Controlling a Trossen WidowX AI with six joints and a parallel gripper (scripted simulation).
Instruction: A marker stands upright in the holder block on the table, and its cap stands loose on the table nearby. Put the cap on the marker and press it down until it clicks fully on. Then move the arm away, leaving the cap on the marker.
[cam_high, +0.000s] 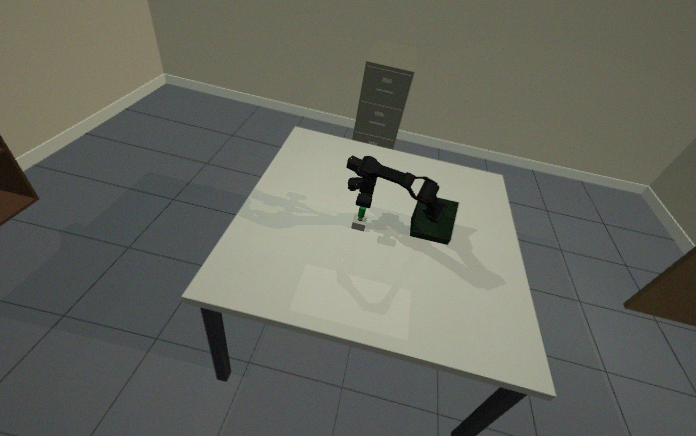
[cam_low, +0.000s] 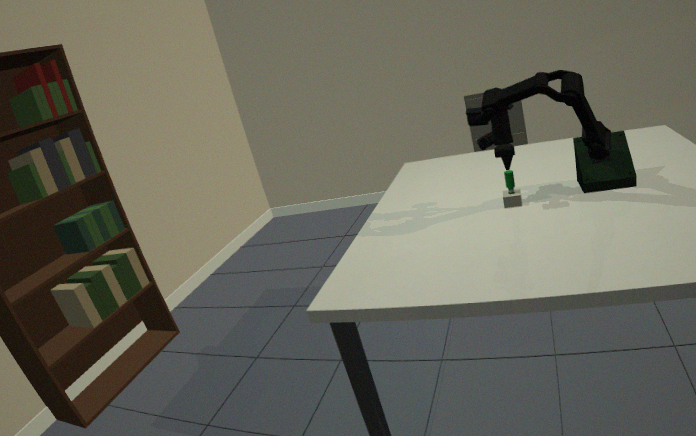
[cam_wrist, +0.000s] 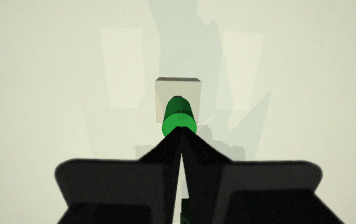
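Now: the green cap 3 cm below my gripper tip. Round my gripper tip: holder block (10 cm below).
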